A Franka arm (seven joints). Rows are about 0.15 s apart.
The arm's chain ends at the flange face. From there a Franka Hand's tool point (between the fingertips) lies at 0.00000 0.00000 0.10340 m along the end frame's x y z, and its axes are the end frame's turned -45 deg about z.
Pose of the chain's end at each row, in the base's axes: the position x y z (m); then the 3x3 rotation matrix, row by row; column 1 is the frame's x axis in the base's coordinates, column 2 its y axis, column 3 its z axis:
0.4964 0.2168 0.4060; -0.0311 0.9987 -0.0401; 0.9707 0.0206 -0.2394; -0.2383 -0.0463 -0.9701
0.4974 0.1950 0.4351; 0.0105 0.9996 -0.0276; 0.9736 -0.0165 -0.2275; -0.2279 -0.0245 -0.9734
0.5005 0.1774 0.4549; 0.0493 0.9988 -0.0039; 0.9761 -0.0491 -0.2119; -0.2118 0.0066 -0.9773
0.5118 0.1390 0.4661; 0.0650 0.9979 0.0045; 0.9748 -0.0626 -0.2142; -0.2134 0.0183 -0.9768
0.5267 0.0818 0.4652; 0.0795 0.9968 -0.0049; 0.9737 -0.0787 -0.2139; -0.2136 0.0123 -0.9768
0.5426 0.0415 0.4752; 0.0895 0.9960 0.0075; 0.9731 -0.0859 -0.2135; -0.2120 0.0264 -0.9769
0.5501 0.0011 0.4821; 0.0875 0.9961 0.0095; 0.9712 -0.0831 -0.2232; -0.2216 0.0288 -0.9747
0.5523 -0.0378 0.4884; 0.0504 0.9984 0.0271; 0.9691 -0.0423 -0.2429; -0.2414 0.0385 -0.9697
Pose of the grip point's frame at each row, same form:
0.4923 0.1920 0.3057; -0.7282 0.6842 -0.0401; 0.6718 0.7010 -0.2394; -0.1358 -0.2012 -0.9701
0.4945 0.1715 0.3345; -0.6994 0.7142 -0.0276; 0.7001 0.6768 -0.2275; -0.1438 -0.1785 -0.9734
0.5001 0.1555 0.3538; -0.6714 0.7411 -0.0039; 0.7249 0.6555 -0.2119; -0.1544 -0.1451 -0.9773
0.5123 0.1169 0.3651; -0.6597 0.7516 0.0045; 0.7336 0.6450 -0.2142; -0.1638 -0.1380 -0.9768
0.5262 0.0597 0.3642; -0.6486 0.7611 -0.0049; 0.7442 0.6329 -0.2139; -0.1597 -0.1423 -0.9768
0.5434 0.0194 0.3742; -0.6410 0.7676 0.0075; 0.7488 0.6273 -0.2135; -0.1686 -0.1312 -0.9769
0.5511 -0.0220 0.3813; -0.6425 0.7662 0.0095; 0.7455 0.6280 -0.2232; -0.1771 -0.1363 -0.9747
0.5551 -0.0629 0.3881; -0.6703 0.7416 0.0271; 0.7152 0.6553 -0.2429; -0.1979 -0.1435 -0.9697

